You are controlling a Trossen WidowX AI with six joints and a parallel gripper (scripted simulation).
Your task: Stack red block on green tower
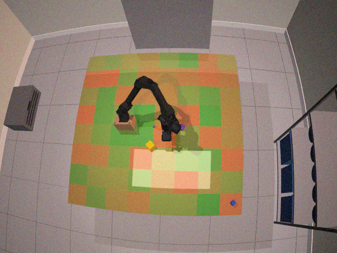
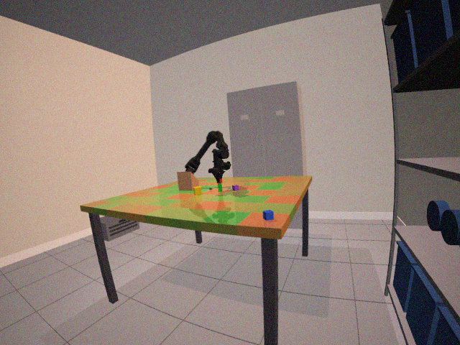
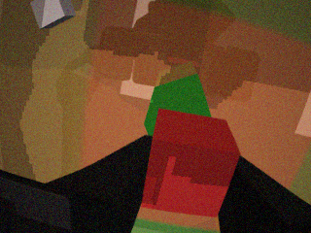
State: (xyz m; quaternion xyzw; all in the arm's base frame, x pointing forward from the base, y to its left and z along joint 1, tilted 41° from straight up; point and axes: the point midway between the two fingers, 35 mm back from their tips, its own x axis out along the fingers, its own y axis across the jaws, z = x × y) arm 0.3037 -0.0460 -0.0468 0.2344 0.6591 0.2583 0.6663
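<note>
Now: the red block 1 cm above my gripper tip. Round my gripper tip: small grey block (10 cm behind, 6 cm to the left, 6 cm below); then purple block (10 cm ahead, 5 cm below, 4 cm to the left); then small white block (9 cm to the left, 5 cm below, 4 cm ahead).
</note>
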